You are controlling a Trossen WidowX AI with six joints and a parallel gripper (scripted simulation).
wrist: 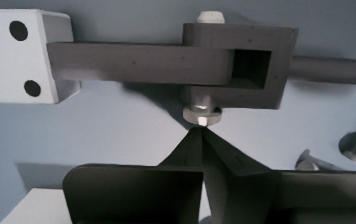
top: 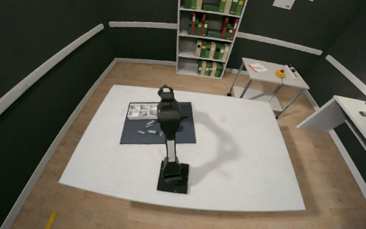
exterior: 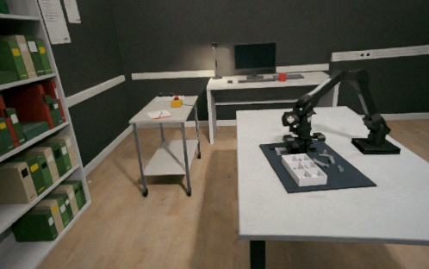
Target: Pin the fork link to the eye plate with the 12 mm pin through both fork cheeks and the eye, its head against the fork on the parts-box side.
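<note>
The eye plate lies 20 mm ahead of my hand, 40 mm to the right of it and 30 mm below it. From my hand the other things lie so: dark blue mat (10 mm behind, 60 mm to the left, 40 mm below); grey block (100 mm ahead, 20 mm to the right, 20 mm below); pin (110 mm behind, 30 mm to the right, 30 mm below).
</note>
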